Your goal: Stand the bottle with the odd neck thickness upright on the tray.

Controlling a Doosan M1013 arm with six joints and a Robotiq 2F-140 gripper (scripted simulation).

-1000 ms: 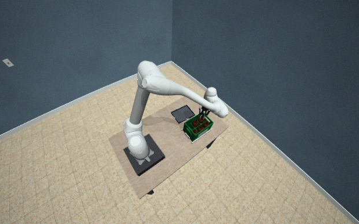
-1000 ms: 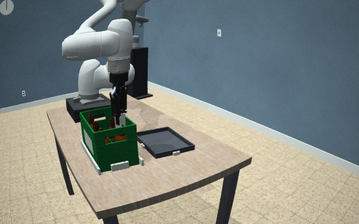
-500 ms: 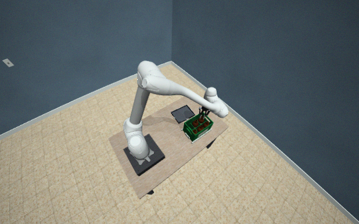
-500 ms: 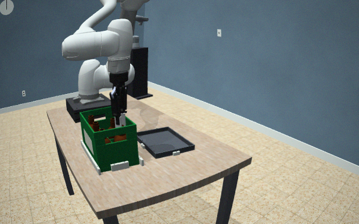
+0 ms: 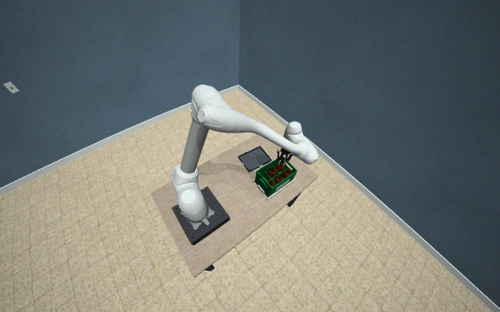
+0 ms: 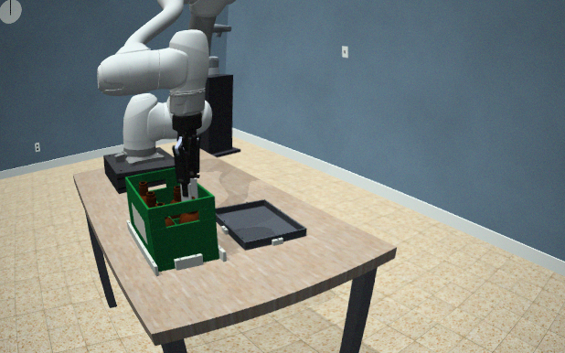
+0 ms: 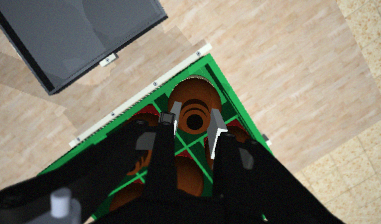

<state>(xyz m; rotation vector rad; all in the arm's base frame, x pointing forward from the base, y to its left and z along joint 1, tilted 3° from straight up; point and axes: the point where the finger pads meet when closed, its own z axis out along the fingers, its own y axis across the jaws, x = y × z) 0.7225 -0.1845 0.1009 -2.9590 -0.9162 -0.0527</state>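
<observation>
Now: hand 90 mm above the brown bottle. The rest, counted from my hand: dark tray: 40 mm behind, 250 mm to the left, 160 mm below; green crate: 90 mm behind, 30 mm to the right, 90 mm below.
</observation>
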